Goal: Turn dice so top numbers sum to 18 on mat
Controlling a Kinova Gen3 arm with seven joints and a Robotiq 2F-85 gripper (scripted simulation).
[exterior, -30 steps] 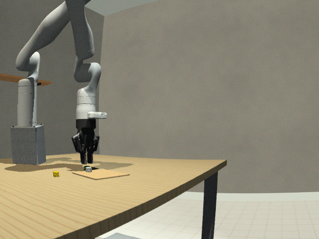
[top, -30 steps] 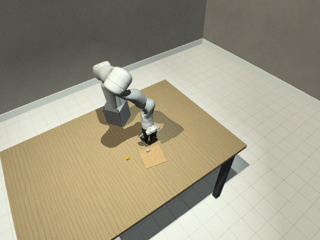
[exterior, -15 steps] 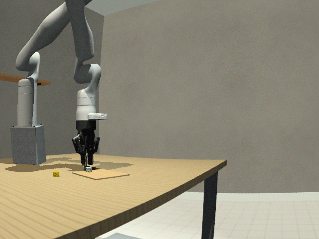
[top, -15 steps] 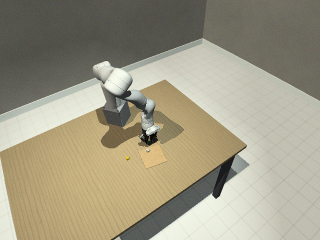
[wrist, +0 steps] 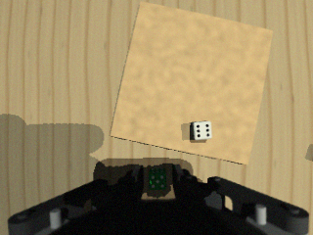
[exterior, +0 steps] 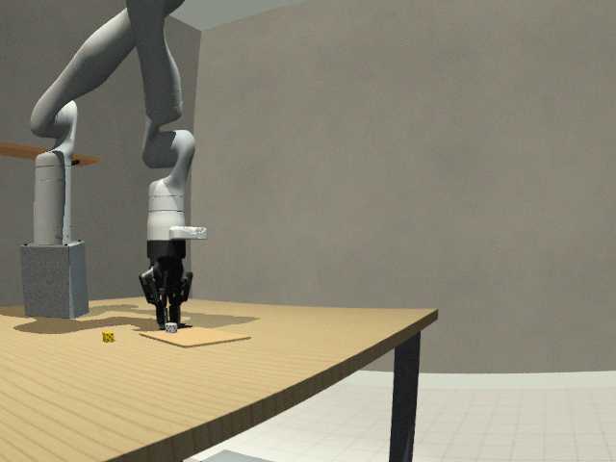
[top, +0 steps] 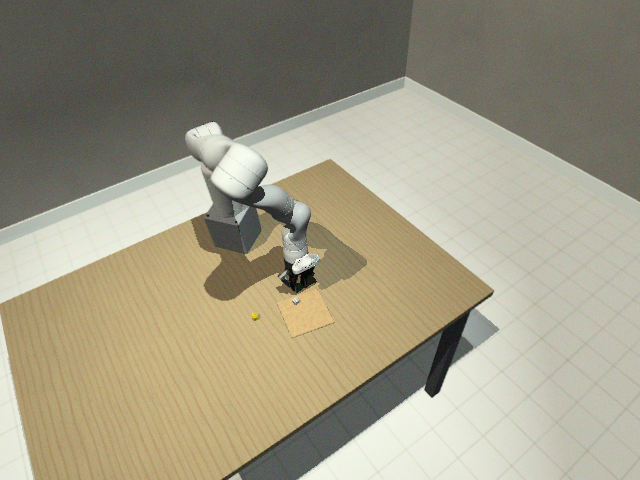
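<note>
The green die is 2 cm below my hand. From my hand the other things lie so: yellow die 2 cm ahead, 17 cm to the right, 2 cm below; white die 4 cm ahead, 4 cm to the right, 1 cm below; tan mat 9 cm ahead, 4 cm to the right, 2 cm below.
</note>
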